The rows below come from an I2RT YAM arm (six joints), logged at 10 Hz.
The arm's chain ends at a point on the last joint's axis. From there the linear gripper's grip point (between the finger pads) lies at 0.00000 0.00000 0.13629 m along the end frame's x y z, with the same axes.
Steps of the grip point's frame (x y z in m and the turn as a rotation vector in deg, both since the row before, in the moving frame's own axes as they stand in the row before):
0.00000, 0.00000, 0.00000, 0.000, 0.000, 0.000
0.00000, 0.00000, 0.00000, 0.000, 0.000, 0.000
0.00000, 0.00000, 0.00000, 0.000, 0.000, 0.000
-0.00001, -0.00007, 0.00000, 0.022, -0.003, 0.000
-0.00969, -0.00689, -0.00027, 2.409, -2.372, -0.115
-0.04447, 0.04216, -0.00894, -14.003, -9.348, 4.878
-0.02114, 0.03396, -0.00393, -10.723, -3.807, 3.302
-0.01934, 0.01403, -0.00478, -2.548, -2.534, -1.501
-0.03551, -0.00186, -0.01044, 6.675, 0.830, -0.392
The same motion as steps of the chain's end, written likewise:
0.00000, 0.00000, 0.00000, 0.000, 0.000, 0.000
0.00000, 0.00000, 0.00000, 0.000, 0.000, 0.000
0.00000, 0.00000, 0.00000, 0.000, 0.000, 0.000
0.00000, -0.00002, 0.00000, 0.022, -0.003, 0.000
-0.00405, -0.00117, -0.00003, 2.409, -2.372, -0.115
-0.02117, 0.01031, -0.00310, -14.003, -9.348, 4.878
-0.01142, 0.00889, -0.00125, -10.723, -3.807, 3.302
-0.01340, 0.00789, -0.00451, -2.548, -2.534, -1.501
-0.03743, 0.01399, -0.00950, 6.675, 0.830, -0.392

